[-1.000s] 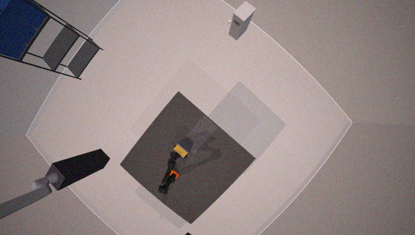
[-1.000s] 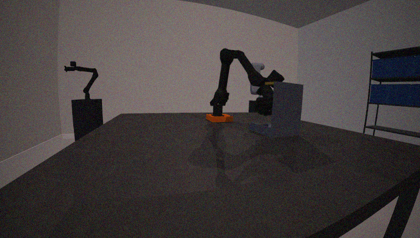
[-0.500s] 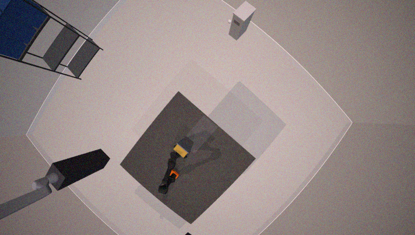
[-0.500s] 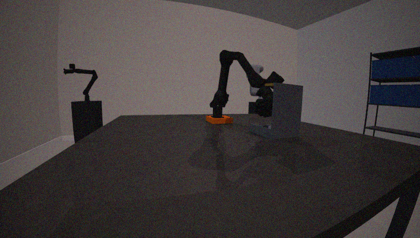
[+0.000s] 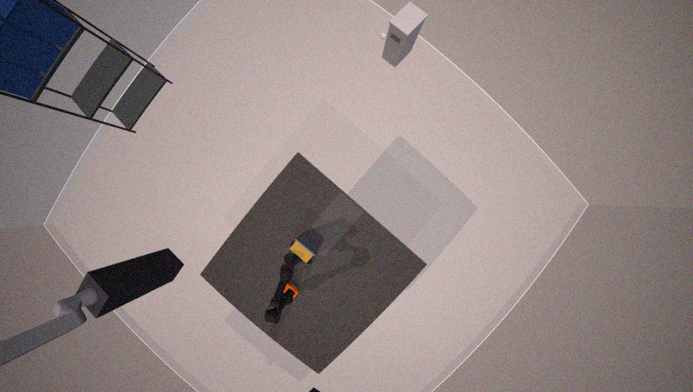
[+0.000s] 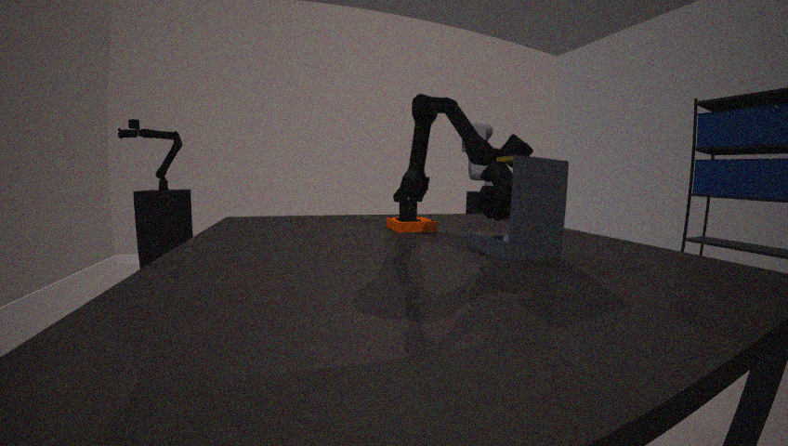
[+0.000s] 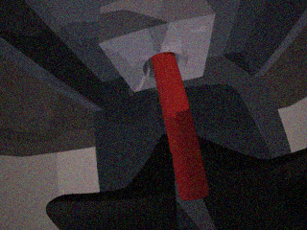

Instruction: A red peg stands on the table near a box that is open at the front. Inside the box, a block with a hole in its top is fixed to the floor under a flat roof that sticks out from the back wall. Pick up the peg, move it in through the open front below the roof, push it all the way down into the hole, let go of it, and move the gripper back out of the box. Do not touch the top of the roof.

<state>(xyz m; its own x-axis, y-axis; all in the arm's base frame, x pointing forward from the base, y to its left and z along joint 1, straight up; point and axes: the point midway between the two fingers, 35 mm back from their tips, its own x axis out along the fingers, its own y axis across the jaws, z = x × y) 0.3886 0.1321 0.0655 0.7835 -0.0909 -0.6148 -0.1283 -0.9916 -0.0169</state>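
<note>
My gripper tip is now 3 cm past the red peg and 1 cm above it. From my gripper tip the other things lie so: yellow roof: 14 cm above, 2 cm behind, 1 cm to the left.
</note>
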